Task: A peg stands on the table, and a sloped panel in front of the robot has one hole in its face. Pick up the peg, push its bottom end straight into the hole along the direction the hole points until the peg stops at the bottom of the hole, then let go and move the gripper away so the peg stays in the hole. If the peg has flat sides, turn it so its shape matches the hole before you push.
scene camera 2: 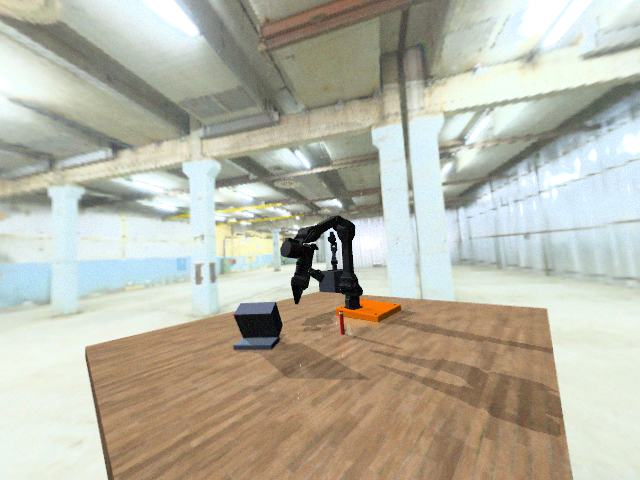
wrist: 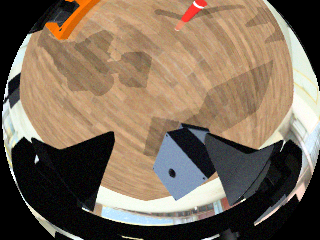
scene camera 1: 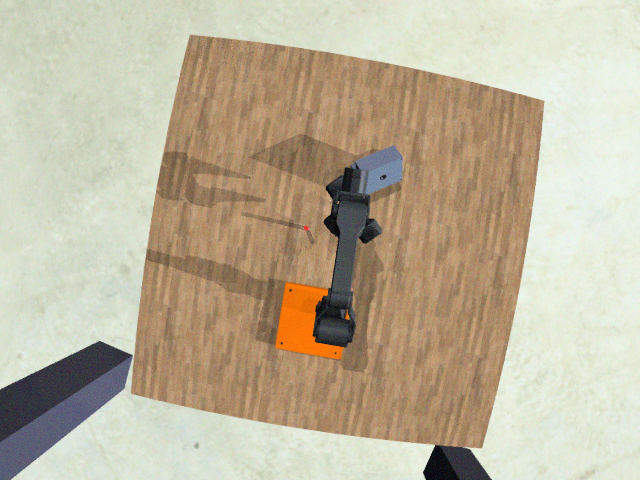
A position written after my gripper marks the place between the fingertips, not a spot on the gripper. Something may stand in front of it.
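From scene camera 2 I can see my gripper (scene camera 2: 297,301), which is open and holds nothing, and there's a grey-blue sloped panel (scene camera 2: 260,319) as well. The wrist view gives me my gripper (wrist: 160,137) again, along with the panel (wrist: 182,151). And in scene camera 1 you'd find the panel (scene camera 1: 387,162) too.
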